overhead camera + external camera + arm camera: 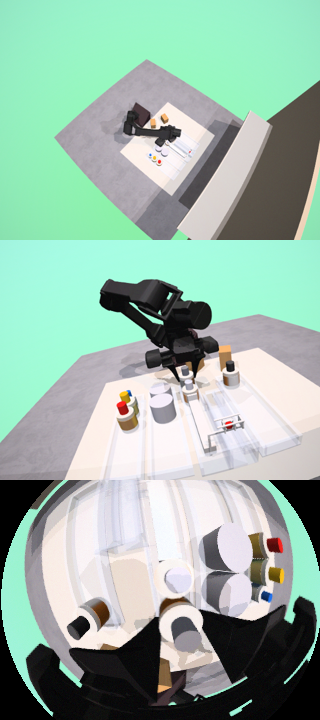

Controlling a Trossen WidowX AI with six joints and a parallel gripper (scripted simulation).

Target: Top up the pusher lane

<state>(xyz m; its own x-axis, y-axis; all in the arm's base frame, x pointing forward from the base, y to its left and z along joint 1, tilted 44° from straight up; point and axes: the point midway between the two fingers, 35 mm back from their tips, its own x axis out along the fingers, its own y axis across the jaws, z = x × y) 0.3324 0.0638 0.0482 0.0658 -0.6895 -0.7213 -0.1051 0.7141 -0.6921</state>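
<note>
Right now the sprung lane is 140 mm ahead of my gripper tip, 40 mm to the left of it and 40 mm below it. Also, from my gripper tip: red part 220 mm ahead, 60 mm to the left, 20 mm above; white pusher 150 mm ahead, 40 mm to the left, 10 mm below.
</note>
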